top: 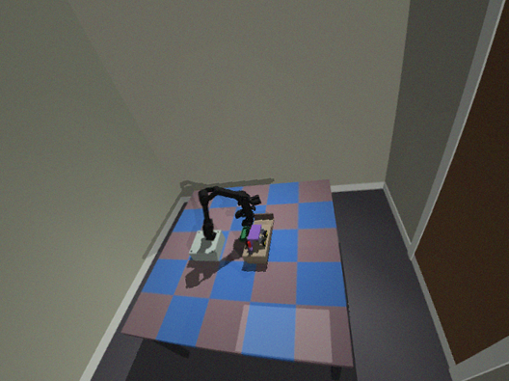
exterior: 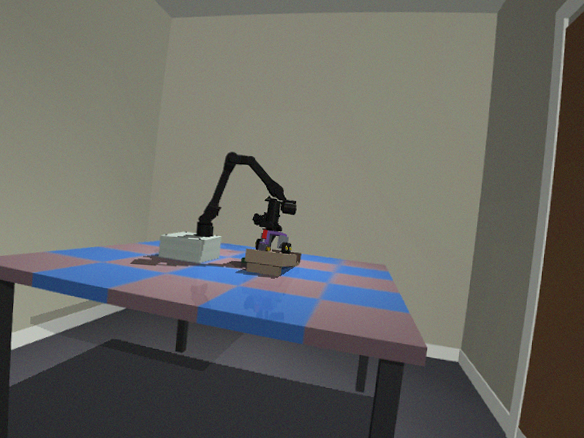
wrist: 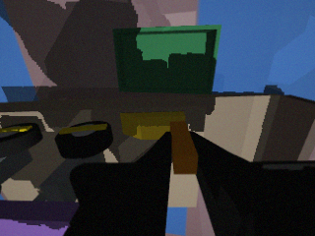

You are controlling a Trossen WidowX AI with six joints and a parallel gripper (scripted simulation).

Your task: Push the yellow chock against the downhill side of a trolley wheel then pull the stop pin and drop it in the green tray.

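Now: gripper tip 210 mm to the left of the red-headed stop pin, 60 mm short of it and 40 mm below it. Also, from my gripper tip: green tray: 100 mm below, 60 mm behind, 20 mm to the right; then yellow chock: 20 mm to the right, 10 mm below; then ramp: 110 mm to the right, 70 mm ahead, 40 mm below.
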